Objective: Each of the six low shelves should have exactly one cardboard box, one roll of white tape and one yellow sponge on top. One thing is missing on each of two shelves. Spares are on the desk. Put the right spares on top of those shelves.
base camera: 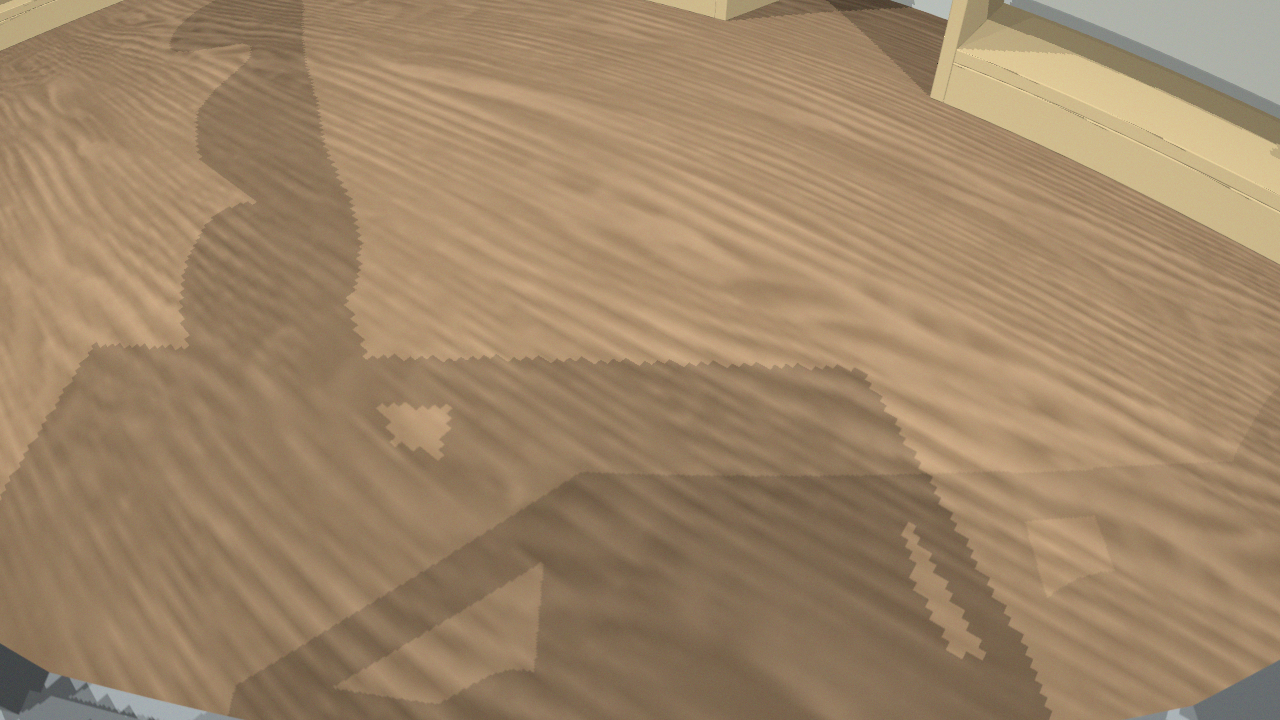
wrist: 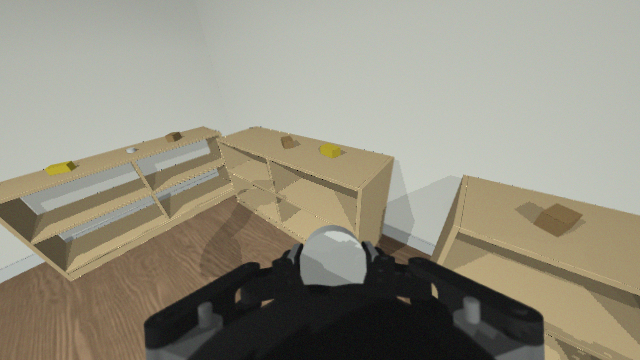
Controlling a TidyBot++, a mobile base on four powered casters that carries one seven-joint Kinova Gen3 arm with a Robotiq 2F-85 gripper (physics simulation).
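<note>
My gripper [wrist: 332, 254] is shut on a roll of white tape [wrist: 333, 257], seen in the wrist view at the lower middle. In the wrist view, the left shelf [wrist: 100, 172] has a yellow sponge [wrist: 60, 168], a small white roll of tape [wrist: 131, 150] and a cardboard box [wrist: 173, 136] on top. The middle shelf [wrist: 367, 172] has a cardboard box [wrist: 288, 142] and a yellow sponge [wrist: 330, 150] on top; no tape shows there. The right shelf [wrist: 492, 200] shows a cardboard box [wrist: 558, 220] on top; its right part is cut off by the view's edge.
In the base camera view a shelf's base board [base camera: 1100, 156] stands at the upper right, and parts of other shelves show at the top left [base camera: 53, 19] and top middle. A gap with wall and floor lies between the middle and right shelves. Shadows fall on the wooden floor [base camera: 626, 223].
</note>
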